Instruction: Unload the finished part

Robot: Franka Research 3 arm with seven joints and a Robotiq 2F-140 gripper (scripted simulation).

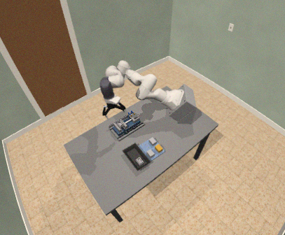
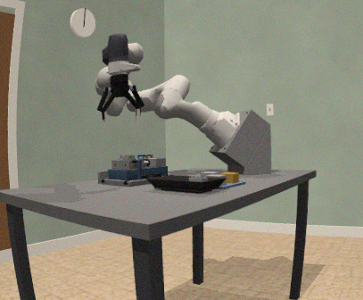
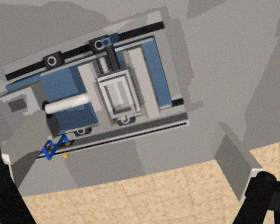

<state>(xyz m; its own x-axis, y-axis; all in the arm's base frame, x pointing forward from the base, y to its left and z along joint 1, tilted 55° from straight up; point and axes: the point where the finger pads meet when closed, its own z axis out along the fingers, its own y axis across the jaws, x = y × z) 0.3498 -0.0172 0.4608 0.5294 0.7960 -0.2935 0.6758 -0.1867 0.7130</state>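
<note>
The screw rod lies 16 cm below my hand, 11 cm behind it and 3 cm to the left of it. The rest, counted from my hand: brass block (42 cm to the left, 22 cm below, 4 cm behind); then white block (39 cm to the left, 22 cm below, 4 cm ahead); then blue vise (20 cm below, 9 cm behind, 3 cm to the left).
</note>
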